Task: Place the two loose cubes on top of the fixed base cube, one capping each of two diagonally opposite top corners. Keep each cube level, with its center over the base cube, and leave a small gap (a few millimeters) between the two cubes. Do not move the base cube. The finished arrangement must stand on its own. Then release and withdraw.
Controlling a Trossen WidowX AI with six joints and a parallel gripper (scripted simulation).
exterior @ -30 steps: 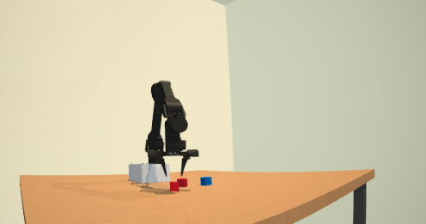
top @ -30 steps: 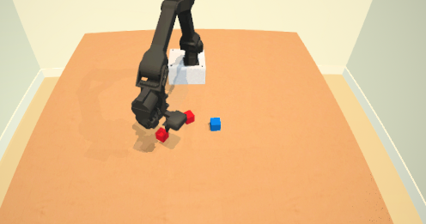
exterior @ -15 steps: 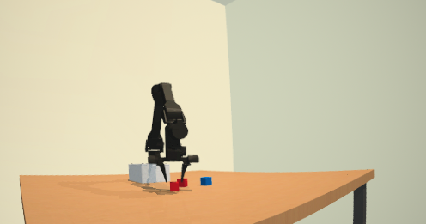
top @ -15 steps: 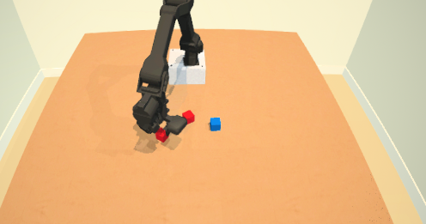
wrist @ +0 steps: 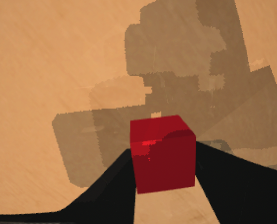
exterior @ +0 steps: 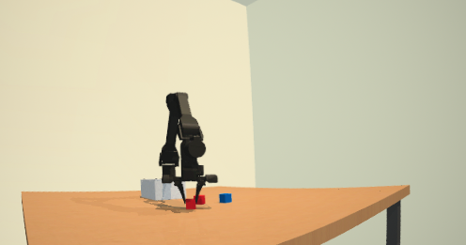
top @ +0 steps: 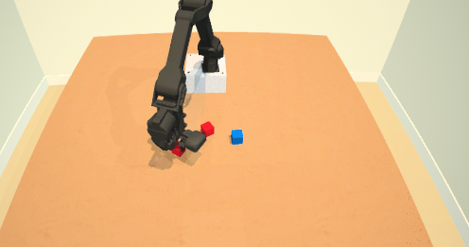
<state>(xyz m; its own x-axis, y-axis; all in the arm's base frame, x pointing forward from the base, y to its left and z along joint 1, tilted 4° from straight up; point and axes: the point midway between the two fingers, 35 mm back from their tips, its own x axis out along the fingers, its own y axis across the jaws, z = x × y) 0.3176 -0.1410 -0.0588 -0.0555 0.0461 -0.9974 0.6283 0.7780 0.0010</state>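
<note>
Now: gripper tip 20 cm to the right of the blue base cube and 2 cm past it.
</note>
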